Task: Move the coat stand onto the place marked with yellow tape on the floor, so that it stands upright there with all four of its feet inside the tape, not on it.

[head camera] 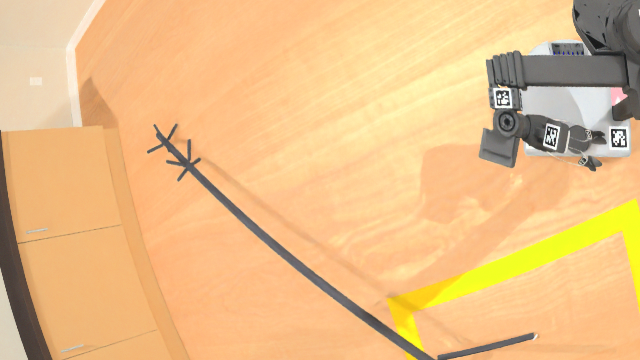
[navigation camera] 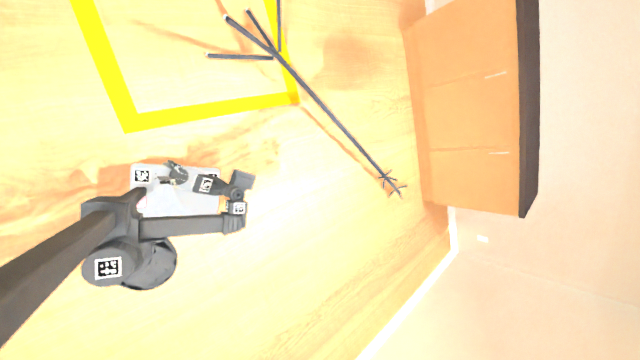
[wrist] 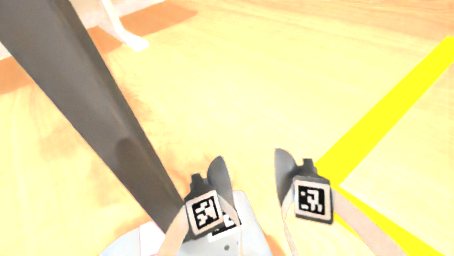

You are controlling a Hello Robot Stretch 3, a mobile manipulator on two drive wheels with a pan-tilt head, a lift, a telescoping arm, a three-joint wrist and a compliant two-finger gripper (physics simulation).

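Pixels of known places: gripper, fingertip midpoint: [head camera: 602, 153] [navigation camera: 160, 170] [wrist: 250, 170]; robot's base, link origin: [head camera: 575, 138] [navigation camera: 179, 175].
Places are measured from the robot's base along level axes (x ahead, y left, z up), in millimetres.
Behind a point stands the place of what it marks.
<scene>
The dark coat stand [head camera: 320, 283] {z 166, x 436, y -814 mm} [navigation camera: 330, 114] {z 166, x 445, y -801 mm} lies along the floor. Its hooked top points away from the tape, toward the cabinet side. Its hub is over a strip of the yellow tape [head camera: 515, 261] {z 1, x 375, y -203 mm} [navigation camera: 207, 111] {z 1, x 344, y -112 mm} [wrist: 385, 115] {z 1, x 535, y 319 mm}, near a corner. In the navigation view three feet show over the area inside the tape; the fourth runs along the tape and is cut off by the frame edge. My gripper [head camera: 598, 150] {z 358, x 32, y 57 mm} [navigation camera: 165, 171] {z 358, x 32, y 57 mm} [wrist: 250, 170] {z 358, x 32, y 57 mm} is open, with nothing between its fingers. It is folded back over my base, well apart from the coat stand.
A wooden cabinet [head camera: 65, 180] {z 484, x 106, y -2211 mm} [navigation camera: 470, 110] {z 549, x 683, y -1996 mm} with a dark top stands by the wall, beyond the stand's hooked end. A white skirting board [head camera: 73, 90] {z 49, x -543, y -3156 mm} [navigation camera: 410, 305] {z 58, x -1371, y -2219 mm} runs along the wall. My mast [wrist: 95, 110] {z 414, x -64, y 116 mm} crosses the left of the wrist view.
</scene>
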